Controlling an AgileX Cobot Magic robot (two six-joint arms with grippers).
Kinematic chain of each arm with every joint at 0, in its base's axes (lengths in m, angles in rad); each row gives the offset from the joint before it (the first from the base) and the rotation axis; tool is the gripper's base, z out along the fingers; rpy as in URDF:
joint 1: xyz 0 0 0.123 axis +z
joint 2: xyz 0 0 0 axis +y
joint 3: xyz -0.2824 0 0.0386 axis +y
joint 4: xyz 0.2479 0 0.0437 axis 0.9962 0 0.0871
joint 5: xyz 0 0 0 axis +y
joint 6: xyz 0.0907 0 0.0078 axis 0.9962 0 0.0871
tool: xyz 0 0 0 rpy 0 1.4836 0
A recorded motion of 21 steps. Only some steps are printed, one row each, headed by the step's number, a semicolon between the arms.
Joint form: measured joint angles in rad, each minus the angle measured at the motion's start. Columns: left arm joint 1, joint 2, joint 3, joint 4, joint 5, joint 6; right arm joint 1, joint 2, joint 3, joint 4, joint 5, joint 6.
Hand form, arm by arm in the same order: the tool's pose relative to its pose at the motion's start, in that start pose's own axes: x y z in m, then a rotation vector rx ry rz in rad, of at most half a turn. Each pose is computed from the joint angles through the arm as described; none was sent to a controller.
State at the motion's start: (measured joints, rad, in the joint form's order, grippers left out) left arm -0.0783 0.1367 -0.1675 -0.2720 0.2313 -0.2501; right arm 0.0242 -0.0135 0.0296 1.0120 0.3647 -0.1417
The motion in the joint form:
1: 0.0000 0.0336 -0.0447 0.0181 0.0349 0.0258; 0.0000 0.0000 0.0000 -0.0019 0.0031 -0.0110
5: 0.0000 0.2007 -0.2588 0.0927 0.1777 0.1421; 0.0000 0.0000 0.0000 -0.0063 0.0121 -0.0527
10: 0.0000 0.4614 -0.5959 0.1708 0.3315 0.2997; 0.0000 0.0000 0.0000 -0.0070 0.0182 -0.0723
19: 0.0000 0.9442 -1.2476 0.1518 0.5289 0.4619; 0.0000 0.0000 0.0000 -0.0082 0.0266 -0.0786
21: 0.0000 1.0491 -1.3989 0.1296 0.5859 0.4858; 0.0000 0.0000 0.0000 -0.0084 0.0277 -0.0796
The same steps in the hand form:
1: -0.0084 -0.0052 0.0009 -0.0073 0.0231 0.0441; 0.0003 0.0000 0.0000 0.0002 0.0032 -0.0128
5: -0.0502 -0.0287 0.0095 -0.0382 0.1162 0.2340; 0.0011 -0.0001 0.0000 0.0002 0.0123 -0.0586
10: -0.1174 -0.0631 0.0361 -0.0631 0.1946 0.4657; 0.0017 0.0000 0.0000 -0.0007 0.0184 -0.0788
19: -0.2249 -0.1211 0.1181 -0.0243 0.2330 0.6202; 0.0024 0.0001 0.0000 -0.0018 0.0267 -0.0862
21: -0.2424 -0.1318 0.1384 -0.0037 0.2461 0.6301; 0.0025 0.0001 0.0000 -0.0019 0.0278 -0.0874

